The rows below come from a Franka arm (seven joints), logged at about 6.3 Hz.
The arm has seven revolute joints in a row. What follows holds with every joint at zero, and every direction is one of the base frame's. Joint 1 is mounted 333.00 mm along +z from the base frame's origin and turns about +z. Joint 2 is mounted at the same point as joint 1 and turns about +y. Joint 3 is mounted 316.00 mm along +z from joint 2 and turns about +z. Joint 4 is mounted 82.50 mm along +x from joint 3 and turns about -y. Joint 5 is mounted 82.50 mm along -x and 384.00 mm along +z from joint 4 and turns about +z. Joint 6 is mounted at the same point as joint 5 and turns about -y. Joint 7 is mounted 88.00 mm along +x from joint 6 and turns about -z. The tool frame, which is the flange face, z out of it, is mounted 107.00 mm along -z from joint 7; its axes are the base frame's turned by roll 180.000, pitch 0.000 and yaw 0.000 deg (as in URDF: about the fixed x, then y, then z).
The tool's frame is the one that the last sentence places.
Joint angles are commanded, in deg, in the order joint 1, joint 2, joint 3, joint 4, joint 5, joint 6, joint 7. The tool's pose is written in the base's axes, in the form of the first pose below.
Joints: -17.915, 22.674, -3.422, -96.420, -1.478, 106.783, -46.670
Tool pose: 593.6 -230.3 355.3 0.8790 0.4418 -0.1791 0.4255 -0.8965 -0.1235
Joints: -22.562, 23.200, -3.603, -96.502, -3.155, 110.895, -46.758
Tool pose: 579.2 -284.6 353.8 0.9129 0.3765 -0.1579 0.3714 -0.9264 -0.0620
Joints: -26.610, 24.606, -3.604, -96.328, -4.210, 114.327, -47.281
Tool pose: 564.5 -329.3 343.7 0.9336 0.3282 -0.1442 0.3281 -0.9443 -0.0248
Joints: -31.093, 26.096, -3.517, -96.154, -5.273, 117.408, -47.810
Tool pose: 543.2 -376.0 332.1 0.9519 0.2747 -0.1355 0.2780 -0.9605 0.0062
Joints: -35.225, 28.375, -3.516, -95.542, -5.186, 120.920, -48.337
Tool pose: 522.6 -419.1 315.4 0.9693 0.2178 -0.1140 0.2223 -0.9746 0.0284
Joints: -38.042, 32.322, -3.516, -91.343, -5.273, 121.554, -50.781
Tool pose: 515.9 -455.5 302.5 0.9706 0.2144 -0.1095 0.2196 -0.9748 0.0385
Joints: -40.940, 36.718, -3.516, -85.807, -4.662, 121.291, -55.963
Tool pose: 508.5 -494.1 292.1 0.9631 0.2497 -0.1003 0.2546 -0.9663 0.0392
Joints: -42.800, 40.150, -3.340, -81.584, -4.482, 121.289, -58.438
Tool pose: 504.9 -519.0 282.7 0.9603 0.2626 -0.0937 0.2677 -0.9624 0.0460
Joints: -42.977, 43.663, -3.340, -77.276, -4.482, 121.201, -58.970
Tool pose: 514.1 -529.8 272.3 0.9585 0.2703 -0.0905 0.2759 -0.9595 0.0573
